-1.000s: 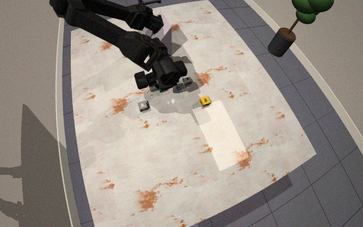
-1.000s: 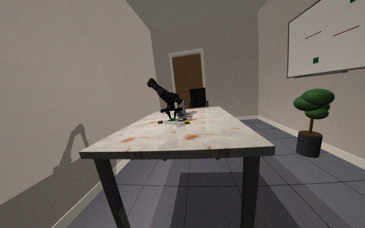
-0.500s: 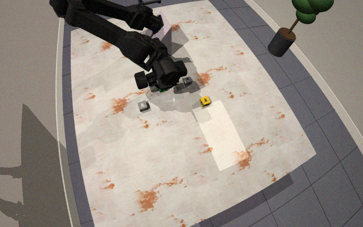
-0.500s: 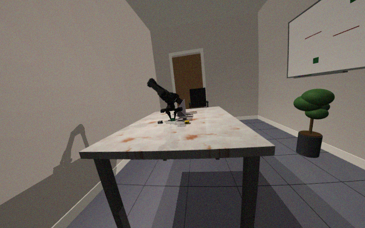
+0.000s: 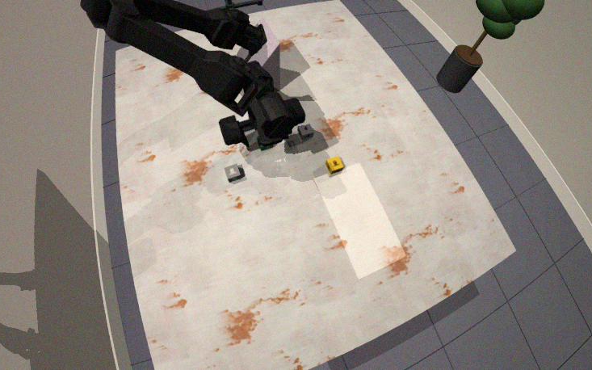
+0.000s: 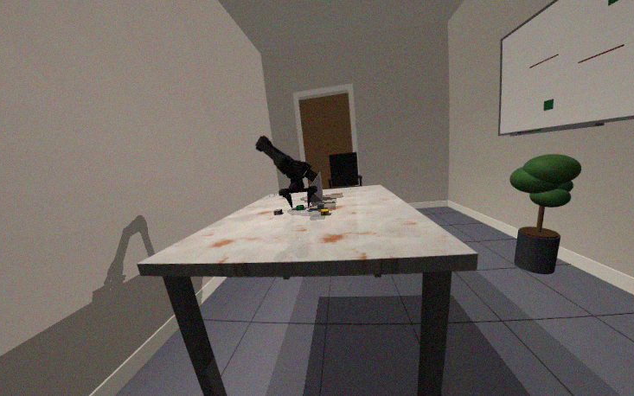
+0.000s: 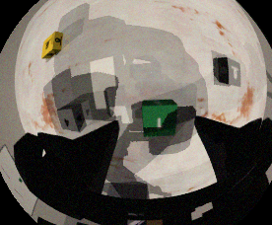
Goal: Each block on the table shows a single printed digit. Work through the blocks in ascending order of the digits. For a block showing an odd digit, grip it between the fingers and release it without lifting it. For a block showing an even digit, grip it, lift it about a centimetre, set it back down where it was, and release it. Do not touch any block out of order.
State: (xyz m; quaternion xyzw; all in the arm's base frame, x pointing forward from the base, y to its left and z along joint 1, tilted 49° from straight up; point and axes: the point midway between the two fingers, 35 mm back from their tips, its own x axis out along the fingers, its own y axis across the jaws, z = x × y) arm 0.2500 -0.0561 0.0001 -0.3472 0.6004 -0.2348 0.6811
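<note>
Now: gripper tip 10 mm short of the green block. From my gripper tip the other things lie so: white block 110 mm to the left; grey block 70 mm ahead, 90 mm to the right; yellow block 110 mm ahead, 150 mm to the left.
</note>
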